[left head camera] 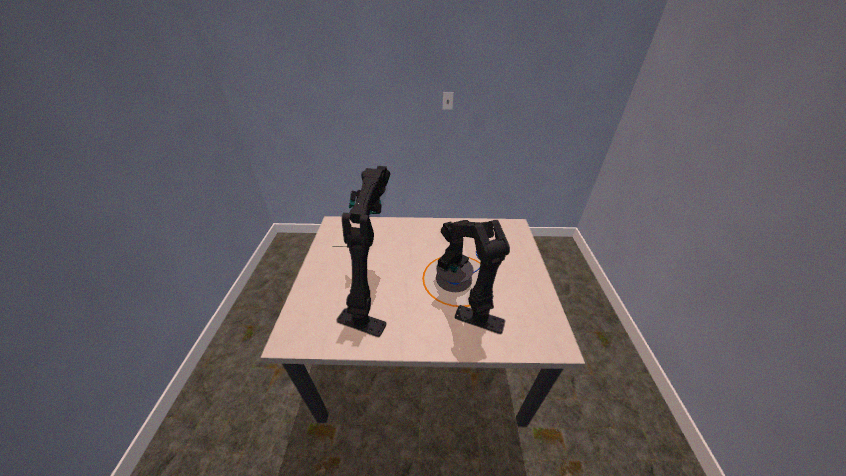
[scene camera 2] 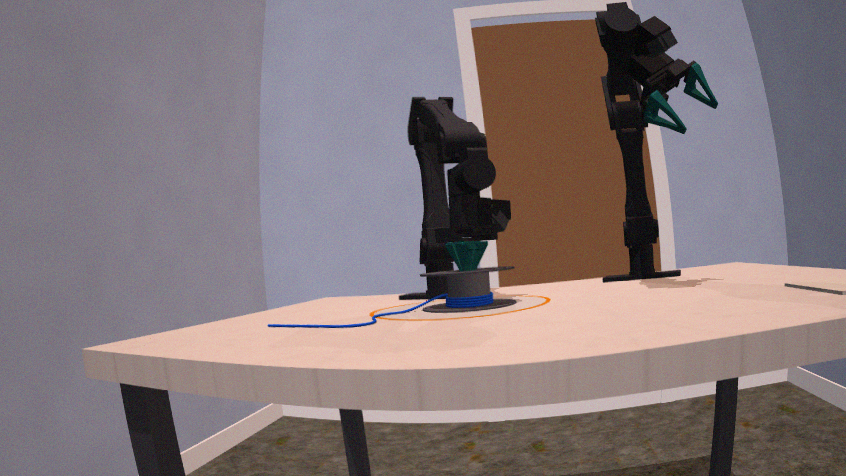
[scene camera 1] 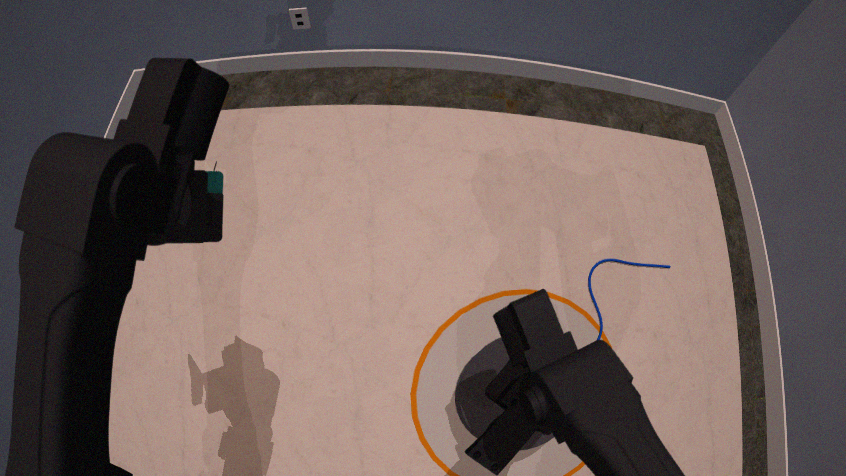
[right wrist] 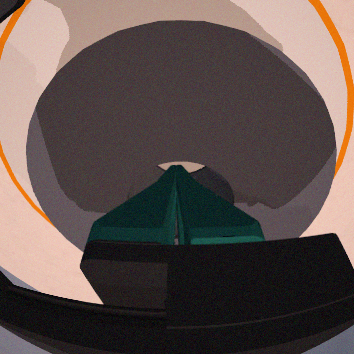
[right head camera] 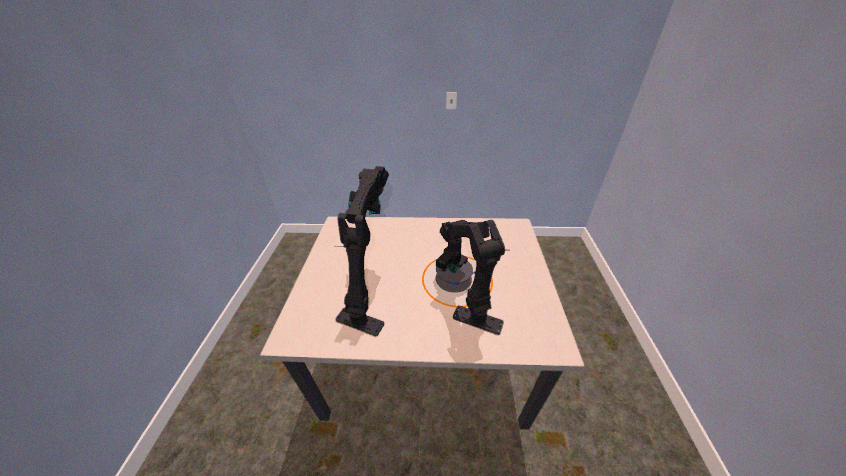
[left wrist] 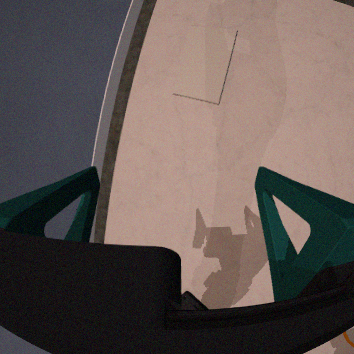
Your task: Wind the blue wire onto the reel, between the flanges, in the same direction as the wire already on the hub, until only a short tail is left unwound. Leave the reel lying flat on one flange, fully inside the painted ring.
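Seen in the pictures: left gripper, fingertip midpoint: (scene camera 2: 701, 118) (left wrist: 176, 175); right gripper, fingertip midpoint: (left head camera: 454, 272) (scene camera 2: 468, 282) (right wrist: 175, 173) (right head camera: 454, 272); left arm's base at its link origin: (left head camera: 361, 322) (scene camera 2: 642, 278) (right head camera: 359, 322); right arm's base at its link origin: (left head camera: 479, 319) (scene camera 2: 441, 297) (right head camera: 477, 320).
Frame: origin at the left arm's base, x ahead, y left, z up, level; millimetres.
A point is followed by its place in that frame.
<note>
The grey reel (left head camera: 454, 282) @(x 292, y -303, z 63 mm) (right head camera: 454, 284) @(x 295, y -308, z 63 mm) (scene camera 1: 473, 408) @(x 330, y -228, z 65 mm) (scene camera 2: 467, 285) @(x 407, y -266, z 41 mm) (right wrist: 180, 100) @(x 320, y -266, z 65 mm) lies flat on one flange inside the orange ring (left head camera: 423, 278) @(x 320, y -148, z 0 mm) (right head camera: 423, 278) @(x 321, y -150, z 0 mm) (scene camera 1: 414, 378) @(x 344, y -139, z 0 mm) (right wrist: 344, 50) @(x 325, y -143, z 0 mm). Several turns of blue wire sit low on the hub in scene camera 2. The loose blue wire (scene camera 1: 630, 263) @(x 640, y -405, z 4 mm) (scene camera 2: 331, 326) @(x 636, y -375, z 3 mm) leaves the hub, crosses the ring and bends across the table. My right gripper (scene camera 2: 467, 269) @(x 368, y -283, z 43 mm) (right wrist: 175, 173) @(x 368, y -283, z 43 mm) is shut and empty, pointing down, its tips at the hub hole of the upper flange; their depth is unclear. My left gripper (scene camera 2: 701, 119) @(x 363, y 179, z 280 mm) (left wrist: 176, 175) @(x 363, y 179, z 280 mm) is wide open, empty, high above the table.
A thin dark L-shaped line (left wrist: 219, 103) @(x 393, y 287, z 0 mm) lies on the table below my left gripper; part of a thin dark strip (scene camera 2: 816, 288) @(x 476, y 319, z 4 mm) shows at the right in scene camera 2. The right arm (scene camera 1: 591, 390) @(x 360, y -280, z 338 mm) hides part of the reel, ring and wire in scene camera 1.
</note>
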